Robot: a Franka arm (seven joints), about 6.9 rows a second.
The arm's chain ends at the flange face. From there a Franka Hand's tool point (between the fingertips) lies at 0.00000 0.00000 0.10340 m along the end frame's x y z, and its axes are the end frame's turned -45 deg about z.
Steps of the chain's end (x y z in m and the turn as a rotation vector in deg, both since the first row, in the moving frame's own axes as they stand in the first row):
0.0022, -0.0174, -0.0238, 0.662, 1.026, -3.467
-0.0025, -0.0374, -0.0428, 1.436, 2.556, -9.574
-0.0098, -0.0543, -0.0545, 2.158, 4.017, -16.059
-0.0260, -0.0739, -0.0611, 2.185, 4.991, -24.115
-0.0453, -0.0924, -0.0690, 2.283, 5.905, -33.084
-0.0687, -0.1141, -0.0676, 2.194, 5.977, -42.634
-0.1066, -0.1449, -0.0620, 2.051, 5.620, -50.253
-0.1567, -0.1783, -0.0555, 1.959, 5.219, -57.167
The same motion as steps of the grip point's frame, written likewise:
0.0160, -0.0103, -0.0238, -0.257, 1.194, -3.467
0.0299, -0.0272, -0.0429, -0.792, 2.823, -9.574
0.0396, -0.0441, -0.0548, -1.315, 4.366, -16.059
0.0435, -0.0691, -0.0616, -1.984, 5.074, -24.115
0.0445, -0.0959, -0.0696, -2.561, 5.790, -33.084
0.0433, -0.1286, -0.0682, -2.675, 5.778, -42.634
0.0375, -0.1779, -0.0625, -2.524, 5.424, -50.253
0.0249, -0.2376, -0.0559, -2.305, 5.076, -57.167

